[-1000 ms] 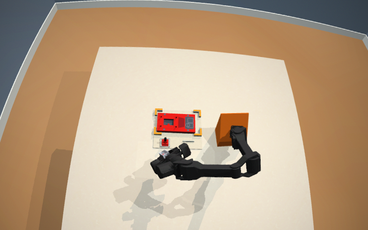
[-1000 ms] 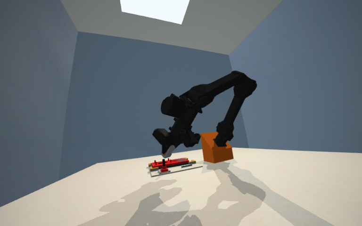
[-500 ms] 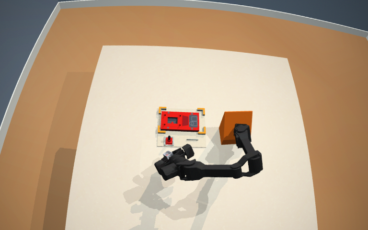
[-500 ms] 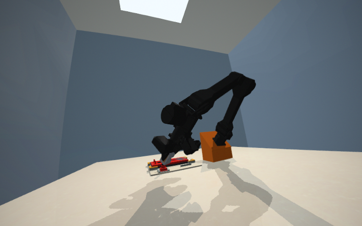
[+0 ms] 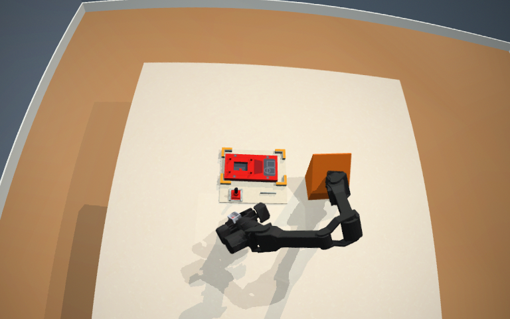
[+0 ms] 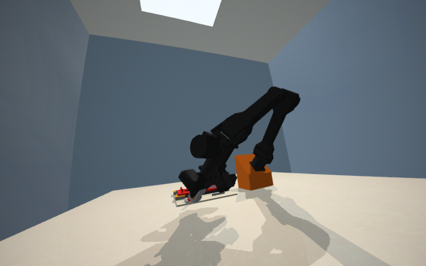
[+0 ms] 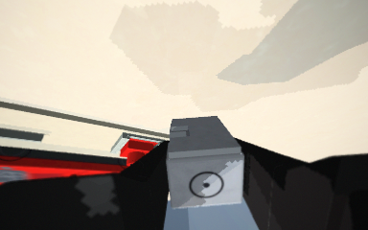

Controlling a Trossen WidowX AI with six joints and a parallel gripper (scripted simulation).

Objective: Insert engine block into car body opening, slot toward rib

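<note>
My gripper tip is now 60 mm past the fixture, 200 mm to the left of it and 30 mm above it. From my gripper tip the other things lie so: engine block: 10 mm behind, 10 mm to the left, 10 mm above.
</note>
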